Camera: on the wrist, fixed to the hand. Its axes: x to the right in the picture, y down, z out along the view.
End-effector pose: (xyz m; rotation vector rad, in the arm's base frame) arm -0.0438 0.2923 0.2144 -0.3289 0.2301 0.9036
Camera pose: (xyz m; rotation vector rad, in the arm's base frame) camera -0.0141 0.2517 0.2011 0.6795 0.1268 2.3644
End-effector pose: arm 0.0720 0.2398 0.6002 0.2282 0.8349 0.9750
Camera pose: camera 0.0800 0.2040 0.5633 1.6387 0.1949 1.9772
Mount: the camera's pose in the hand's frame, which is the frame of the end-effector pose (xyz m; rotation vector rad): -0.0073 -0.0446 -0.0258 0.4603 -0.5673 1.5653
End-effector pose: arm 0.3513 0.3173 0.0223 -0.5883 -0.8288 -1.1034
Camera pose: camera 0.3153 0.2855 0.0021 -0.8859 -0.7447 0.6942
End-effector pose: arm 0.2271 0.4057 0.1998 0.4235 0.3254 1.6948
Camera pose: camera 0.2557 0.4064 0.1563 -1.5665 0.1257 -2.4808
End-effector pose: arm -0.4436 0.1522 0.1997 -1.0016 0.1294 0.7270
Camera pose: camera -0.4162 0.1132 0.2207 -0.0337 0.5775 2.2374
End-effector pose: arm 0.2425 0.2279 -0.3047 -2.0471 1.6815 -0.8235
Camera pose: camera 0.2589 0.2471 -0.2592 -0.2226 1.8019 -0.0077
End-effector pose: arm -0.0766 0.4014 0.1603 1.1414 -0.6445 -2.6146
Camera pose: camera -0.0537 0.4354 0.1283 -0.2341 -1.4601 -1.3148
